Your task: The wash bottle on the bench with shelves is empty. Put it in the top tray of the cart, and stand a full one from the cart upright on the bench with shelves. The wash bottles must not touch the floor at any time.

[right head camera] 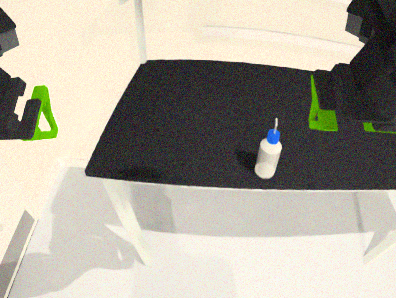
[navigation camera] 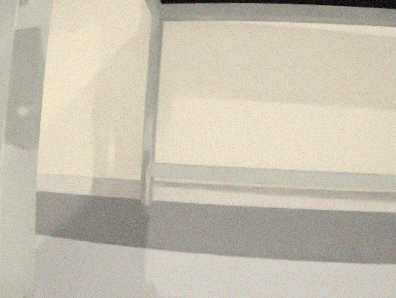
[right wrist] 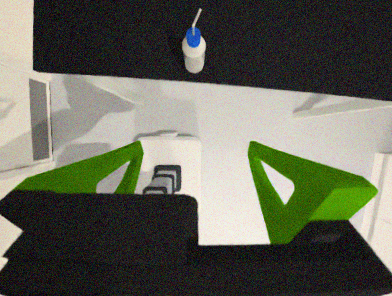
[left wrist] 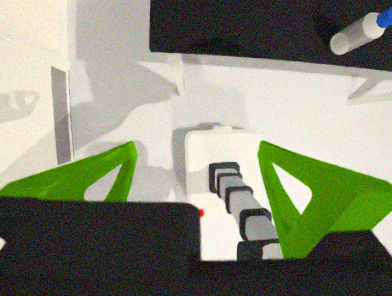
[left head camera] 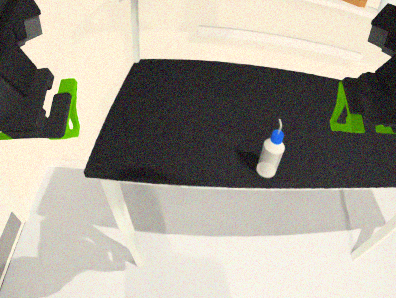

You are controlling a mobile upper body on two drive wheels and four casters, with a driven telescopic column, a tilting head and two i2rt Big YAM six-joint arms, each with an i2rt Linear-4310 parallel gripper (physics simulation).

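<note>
A translucent white wash bottle with a blue cap and bent spout stands upright near the front edge of the black bench top. No liquid can be made out in it. My left gripper is open and empty, off the bench's left end. My right gripper is open and empty, to the right of the bottle in the head views and apart from it. The cart and full bottles do not show.
A pale upright post rises at the bench's back left corner. Bench legs stand below. A grey panel is at the left. An orange object shows at the top right.
</note>
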